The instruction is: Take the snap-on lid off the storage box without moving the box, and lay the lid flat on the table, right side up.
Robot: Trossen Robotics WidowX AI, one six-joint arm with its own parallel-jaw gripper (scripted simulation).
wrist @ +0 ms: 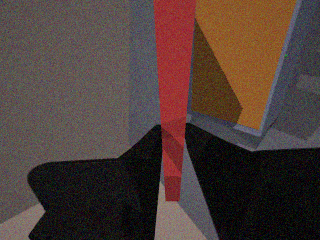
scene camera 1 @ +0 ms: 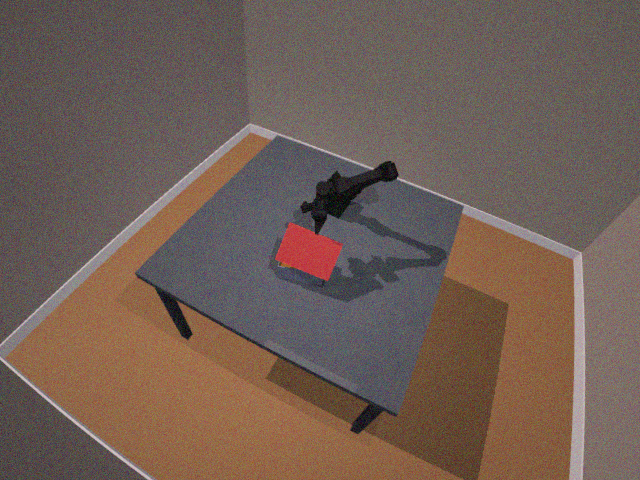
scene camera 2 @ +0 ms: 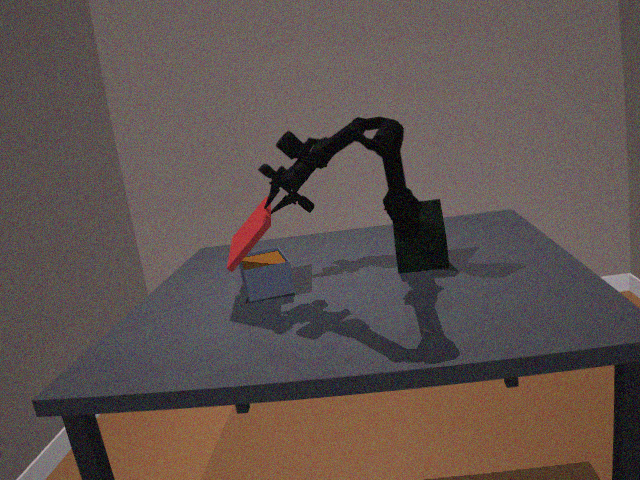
Labels:
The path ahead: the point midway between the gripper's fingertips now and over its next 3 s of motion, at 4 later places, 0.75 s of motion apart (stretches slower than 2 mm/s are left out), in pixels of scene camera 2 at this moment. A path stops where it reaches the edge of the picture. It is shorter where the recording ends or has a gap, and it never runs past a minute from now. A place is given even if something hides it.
My gripper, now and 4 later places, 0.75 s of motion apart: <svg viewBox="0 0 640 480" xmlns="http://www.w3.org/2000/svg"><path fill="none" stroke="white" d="M267 211L271 212L275 215L279 217L284 220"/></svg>

